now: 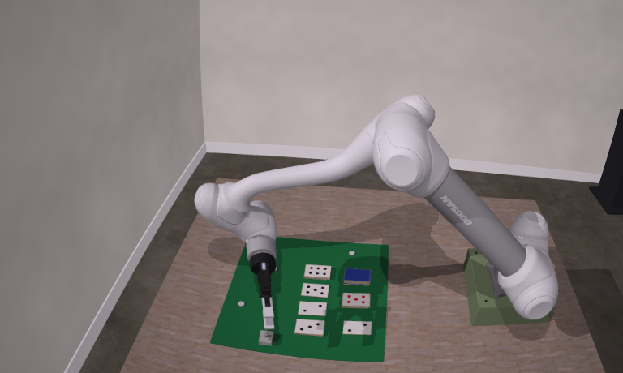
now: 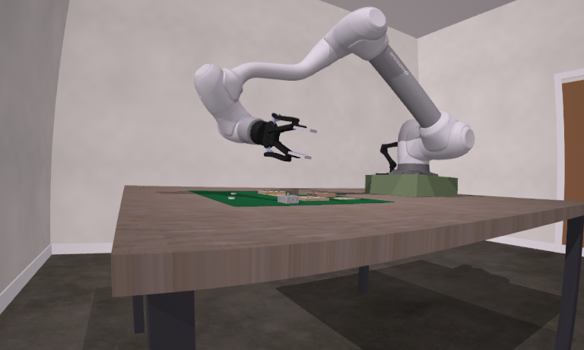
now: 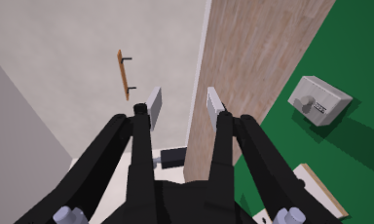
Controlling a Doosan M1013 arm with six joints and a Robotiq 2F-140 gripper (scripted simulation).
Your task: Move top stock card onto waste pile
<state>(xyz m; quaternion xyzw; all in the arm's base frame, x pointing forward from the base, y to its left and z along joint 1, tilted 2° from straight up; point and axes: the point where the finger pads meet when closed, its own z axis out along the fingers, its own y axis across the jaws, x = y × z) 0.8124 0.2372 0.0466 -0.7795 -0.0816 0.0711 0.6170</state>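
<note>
My gripper is now 15 cm above the grey block, 3 cm to the left of it and 2 cm short of it. From my hand the other things lie so: green mat (27 cm to the right, 18 cm below, 9 cm behind); then two-pip card (26 cm behind, 16 cm below, 11 cm to the right).
</note>
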